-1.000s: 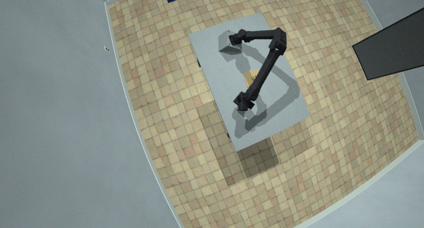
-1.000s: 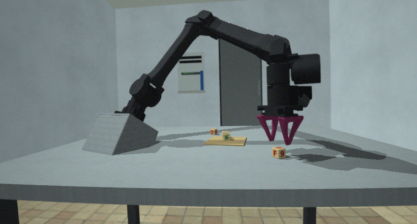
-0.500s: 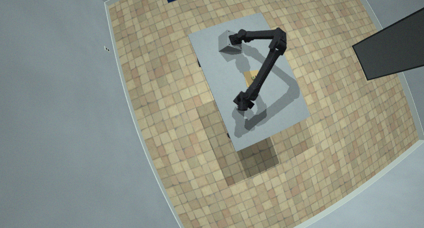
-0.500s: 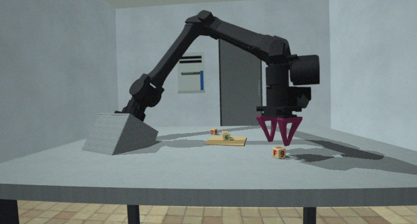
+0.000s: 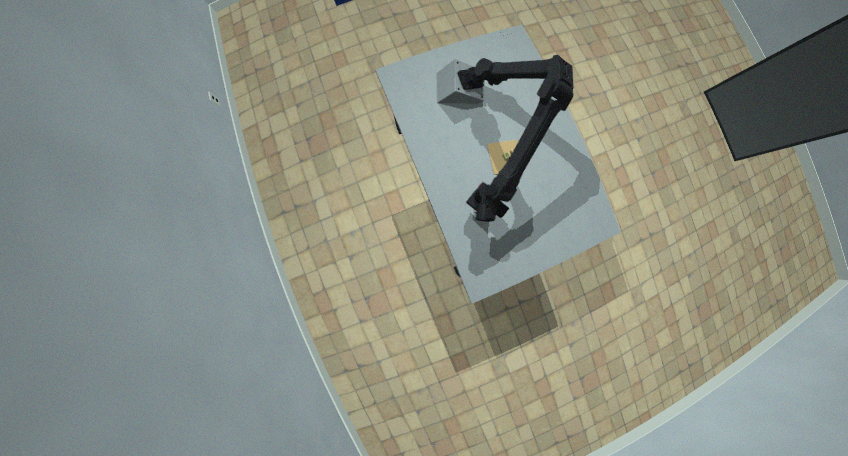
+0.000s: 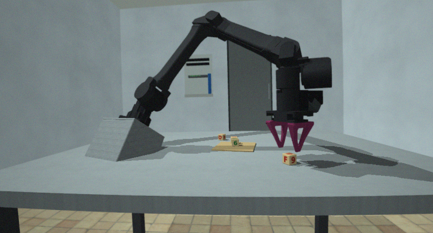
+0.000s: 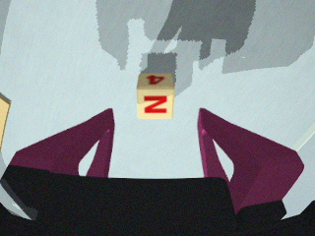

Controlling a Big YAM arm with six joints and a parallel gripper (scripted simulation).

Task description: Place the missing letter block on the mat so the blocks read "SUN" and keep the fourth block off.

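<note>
Right now the wooden block is 30 mm below my hand. Round my hand: mat 140 mm behind, 200 mm to the left, 40 mm below.
</note>
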